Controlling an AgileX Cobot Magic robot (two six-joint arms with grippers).
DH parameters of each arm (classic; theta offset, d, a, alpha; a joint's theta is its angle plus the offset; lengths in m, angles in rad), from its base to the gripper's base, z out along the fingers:
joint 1: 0 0.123 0 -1.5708
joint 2: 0.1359 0 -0.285 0
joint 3: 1.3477 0 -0.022 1.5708
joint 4: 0 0.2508 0 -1.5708
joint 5: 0 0 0.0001 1.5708
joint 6: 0 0.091 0 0
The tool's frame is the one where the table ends.
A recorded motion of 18 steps. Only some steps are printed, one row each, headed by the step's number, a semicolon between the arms.
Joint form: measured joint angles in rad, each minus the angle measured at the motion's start. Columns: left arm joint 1, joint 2, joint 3, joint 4, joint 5, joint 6; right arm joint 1, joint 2, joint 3, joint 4, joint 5, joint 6.
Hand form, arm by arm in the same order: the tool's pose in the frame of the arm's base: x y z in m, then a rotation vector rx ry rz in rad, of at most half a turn. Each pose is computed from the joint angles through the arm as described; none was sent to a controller.
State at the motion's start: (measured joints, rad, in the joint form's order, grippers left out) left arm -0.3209 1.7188 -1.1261 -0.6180 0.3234 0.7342; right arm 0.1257 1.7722 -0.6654 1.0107 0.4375 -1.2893
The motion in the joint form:
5: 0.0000 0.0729 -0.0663 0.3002 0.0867 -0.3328; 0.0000 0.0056 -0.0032 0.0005 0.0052 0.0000
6: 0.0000 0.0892 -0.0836 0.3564 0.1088 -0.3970; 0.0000 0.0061 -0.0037 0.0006 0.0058 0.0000
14: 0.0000 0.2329 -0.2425 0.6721 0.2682 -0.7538; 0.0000 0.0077 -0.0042 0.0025 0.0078 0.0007
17: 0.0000 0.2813 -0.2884 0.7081 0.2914 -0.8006; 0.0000 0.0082 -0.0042 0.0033 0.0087 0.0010
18: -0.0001 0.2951 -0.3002 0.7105 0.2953 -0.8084; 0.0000 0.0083 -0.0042 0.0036 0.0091 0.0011
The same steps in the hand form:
5: 0.3615 -0.1321 0.2153 0.5808 2.4119 -0.2454; 0.2643 0.0668 0.1080 -0.6952 2.6801 0.4757
6: 0.3645 -0.1316 0.2123 0.5664 2.4430 -0.2276; 0.2644 0.0668 0.1079 -0.6953 2.6802 0.4765
14: 0.3938 -0.1280 0.1902 0.4481 2.6200 -0.0570; 0.2644 0.0670 0.1076 -0.6926 2.6821 0.4804
17: 0.4035 -0.1291 0.1816 0.4217 2.6463 -0.0292; 0.2644 0.0671 0.1075 -0.6915 2.6829 0.4822
18: 0.4061 -0.1299 0.1788 0.4144 2.6531 -0.0276; 0.2644 0.0671 0.1075 -0.6911 2.6832 0.4829

